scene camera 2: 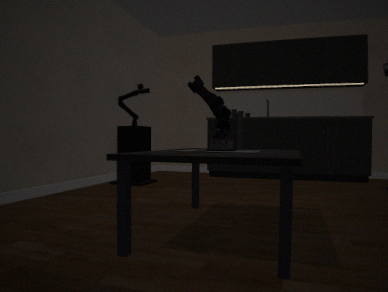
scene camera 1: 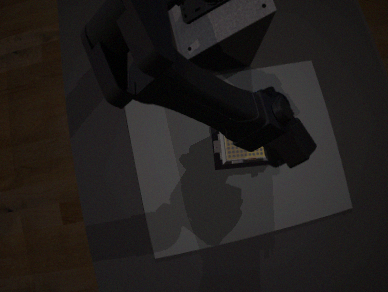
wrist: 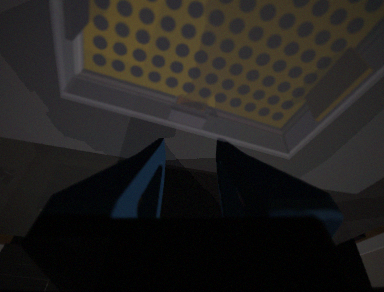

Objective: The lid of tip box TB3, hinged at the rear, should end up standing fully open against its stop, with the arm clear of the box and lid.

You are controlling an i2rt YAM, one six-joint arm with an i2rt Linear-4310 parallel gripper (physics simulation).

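Places are measured from the arm's base along level axes (x ahead, y left, z up), in millimetres.
Pixels of known places: gripper, fingertip midpoint: (scene camera 2: 223,139) (wrist: 190,147).
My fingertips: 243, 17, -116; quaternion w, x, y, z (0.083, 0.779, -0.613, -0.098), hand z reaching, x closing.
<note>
Ahead of a thing's pixels: the offset from my fingertips to its top centre, as dx, dy, dz. "*": to the spot under its first point. Level surfaces: height alone.
Tip box TB3 @[+62, +1, +7] (scene camera 1: 245,151) (wrist: 170,116) has a pale rim around a yellow grid of dark round holes. In scene camera 1 it sits in a dark tray @[* +100, -73, -62] (scene camera 1: 218,166), partly hidden by the arm. The yellow grid shows large in the wrist view. A pale upright edge runs along the box's left side in scene camera 1; whether it is the lid, and at what angle the lid stands, I cannot tell. My gripper (wrist: 190,147) is partly open, with a gap and no object between its fingertips. In the wrist view its tips appear below the box's near rim. Scene camera 1 hides the fingertips behind the wrist.
The forearm (scene camera 1: 215,100) passes over the box and the white mat @[dz -70] (scene camera 1: 310,195). The arm's base block (scene camera 1: 230,25) stands behind. The table @[dz -74] (scene camera 2: 200,156) shows in scene camera 2, with a second arm (scene camera 2: 131,107) on a dark pedestal (scene camera 2: 134,150) farther back. The light is dim.
</note>
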